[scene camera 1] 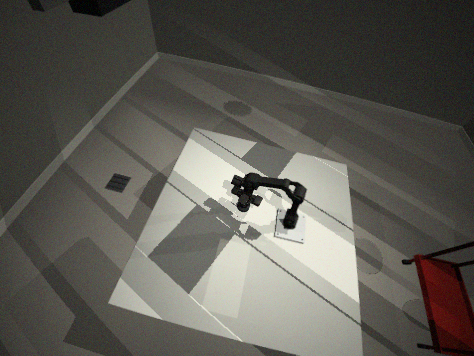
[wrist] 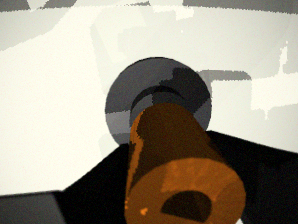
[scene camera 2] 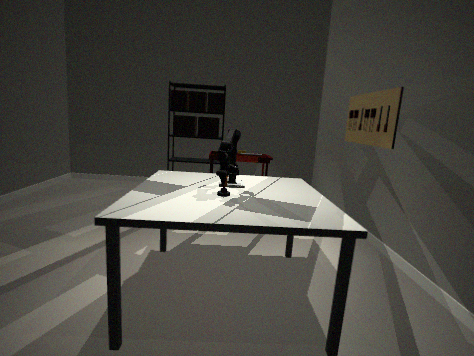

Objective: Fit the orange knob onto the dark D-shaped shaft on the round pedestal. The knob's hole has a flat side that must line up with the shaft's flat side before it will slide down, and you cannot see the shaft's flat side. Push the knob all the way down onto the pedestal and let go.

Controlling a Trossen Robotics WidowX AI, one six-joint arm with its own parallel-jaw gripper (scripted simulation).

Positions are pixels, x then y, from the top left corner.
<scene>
gripper: holds an orange knob (wrist: 172, 163)
</scene>
